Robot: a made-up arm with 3 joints. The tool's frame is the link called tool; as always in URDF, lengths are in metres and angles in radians. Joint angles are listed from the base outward. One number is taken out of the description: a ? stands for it. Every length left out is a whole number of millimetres.
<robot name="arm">
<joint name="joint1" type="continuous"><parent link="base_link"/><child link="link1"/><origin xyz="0 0 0.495" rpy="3.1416 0 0"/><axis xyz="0 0 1"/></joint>
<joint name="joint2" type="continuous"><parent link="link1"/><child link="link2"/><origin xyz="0.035 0.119 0" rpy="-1.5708 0 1.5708"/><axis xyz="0 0 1"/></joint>
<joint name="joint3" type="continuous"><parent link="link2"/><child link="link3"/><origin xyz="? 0.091 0" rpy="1.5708 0 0"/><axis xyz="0 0 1"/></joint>
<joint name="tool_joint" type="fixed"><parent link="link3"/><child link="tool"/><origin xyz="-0.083 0.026 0" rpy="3.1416 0 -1.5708"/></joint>
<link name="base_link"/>
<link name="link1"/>
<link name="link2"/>
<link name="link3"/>
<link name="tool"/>
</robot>
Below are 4 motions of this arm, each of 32 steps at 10 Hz.
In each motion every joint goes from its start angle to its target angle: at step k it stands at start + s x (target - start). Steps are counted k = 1, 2, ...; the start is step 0. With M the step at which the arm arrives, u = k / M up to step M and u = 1 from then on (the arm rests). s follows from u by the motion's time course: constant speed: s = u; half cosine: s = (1 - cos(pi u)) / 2; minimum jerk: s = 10 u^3 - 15 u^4 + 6 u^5.
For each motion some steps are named. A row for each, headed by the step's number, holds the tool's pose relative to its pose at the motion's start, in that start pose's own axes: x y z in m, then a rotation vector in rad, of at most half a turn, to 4 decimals.
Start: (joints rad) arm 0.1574 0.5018 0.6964
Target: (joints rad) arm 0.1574 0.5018 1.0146
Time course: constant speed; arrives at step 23
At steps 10, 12, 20, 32:
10: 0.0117 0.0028 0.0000 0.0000 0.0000 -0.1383
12: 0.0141 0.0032 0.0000 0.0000 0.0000 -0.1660
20: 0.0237 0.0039 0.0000 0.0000 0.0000 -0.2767
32: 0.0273 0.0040 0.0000 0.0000 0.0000 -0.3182

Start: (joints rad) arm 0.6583 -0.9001 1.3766
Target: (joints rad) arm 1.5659 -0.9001 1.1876
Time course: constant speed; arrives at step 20
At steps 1, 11, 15, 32:
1: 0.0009 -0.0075 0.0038 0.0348 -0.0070 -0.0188
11: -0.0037 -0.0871 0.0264 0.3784 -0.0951 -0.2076
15: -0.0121 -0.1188 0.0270 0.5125 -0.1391 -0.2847
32: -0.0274 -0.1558 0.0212 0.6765 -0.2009 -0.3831

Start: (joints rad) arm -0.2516 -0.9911 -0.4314
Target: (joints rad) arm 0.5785 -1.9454 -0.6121
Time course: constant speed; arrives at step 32
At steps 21, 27, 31, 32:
21: -0.1245 0.0011 -0.0071 0.2865 -0.7580 -0.0338
27: -0.1587 0.0072 -0.0309 0.3297 -0.9927 0.0116
31: -0.1783 0.0121 -0.0517 0.3478 -1.1501 0.0560
32: -0.1827 0.0133 -0.0575 0.3510 -1.1894 0.0688

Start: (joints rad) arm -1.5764 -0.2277 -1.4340
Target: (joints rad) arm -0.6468 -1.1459 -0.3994
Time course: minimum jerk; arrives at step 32
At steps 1, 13, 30, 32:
1: 0.0000 0.0000 0.0000 0.0000 -0.0003 -0.0006
13: 0.0160 0.0388 0.0036 -0.0178 -0.3235 -0.6214
30: 0.0392 0.0989 0.0198 0.0365 -1.1624 -1.6662
32: 0.0392 0.0992 0.0198 0.0370 -1.1658 -1.6688

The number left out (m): -0.027
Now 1 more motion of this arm.
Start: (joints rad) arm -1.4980 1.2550 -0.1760
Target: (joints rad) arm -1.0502 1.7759 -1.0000
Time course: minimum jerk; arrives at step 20
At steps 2, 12, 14, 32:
2: -0.0005 0.0002 -0.0004 -0.0037 0.0044 0.0059
12: -0.0421 0.0056 -0.0175 -0.1842 0.4336 0.5099
14: -0.0500 0.0043 -0.0162 -0.1899 0.5499 0.6336
32: -0.0568 0.0022 -0.0131 -0.1799 0.6775 0.7660

